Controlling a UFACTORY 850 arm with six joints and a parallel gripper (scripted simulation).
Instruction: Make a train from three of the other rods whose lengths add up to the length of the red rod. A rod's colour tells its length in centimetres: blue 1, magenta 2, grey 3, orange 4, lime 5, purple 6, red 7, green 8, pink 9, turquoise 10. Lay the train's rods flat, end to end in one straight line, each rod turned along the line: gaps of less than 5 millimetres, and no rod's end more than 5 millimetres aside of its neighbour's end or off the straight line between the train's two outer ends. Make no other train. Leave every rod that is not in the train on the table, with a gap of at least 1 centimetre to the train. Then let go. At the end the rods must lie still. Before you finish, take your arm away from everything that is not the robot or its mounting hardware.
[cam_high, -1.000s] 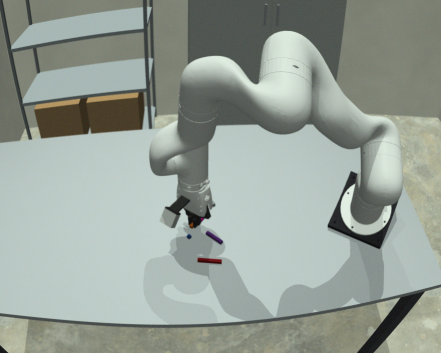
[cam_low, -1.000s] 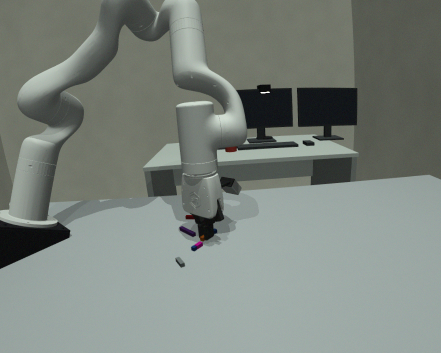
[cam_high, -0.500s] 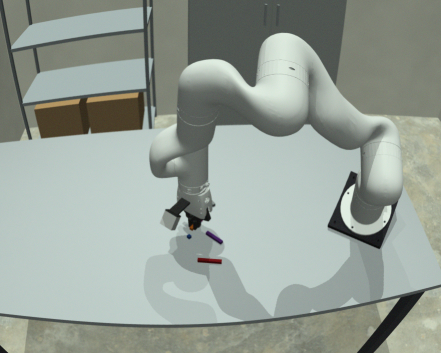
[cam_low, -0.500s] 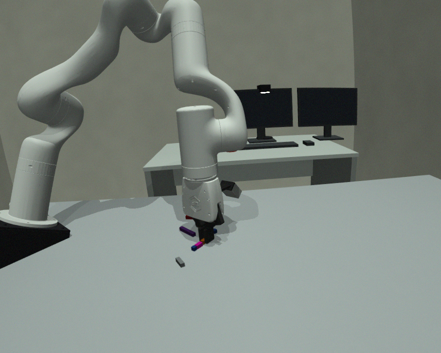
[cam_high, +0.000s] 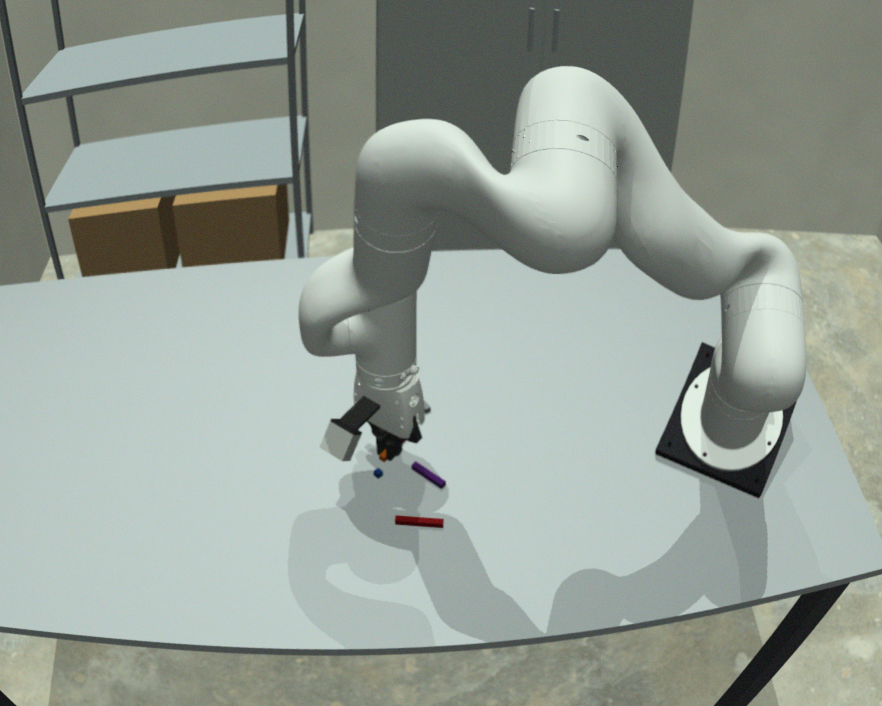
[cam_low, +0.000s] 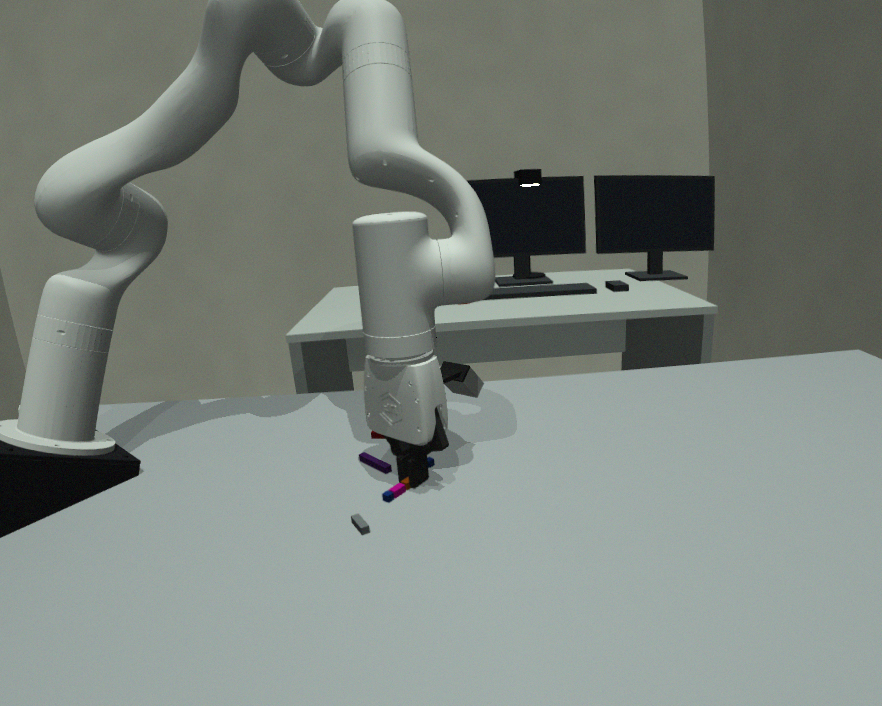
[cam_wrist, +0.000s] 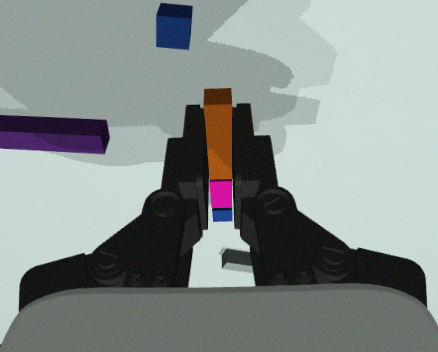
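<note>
Right now the orange rod is 20 mm below my hand. Round my hand: blue rod 40 mm to the right, 30 mm behind, 20 mm below; then magenta rod 30 mm to the right, 20 mm below, 20 mm behind; then purple rod 60 mm behind, 40 mm to the left, 20 mm below.
</note>
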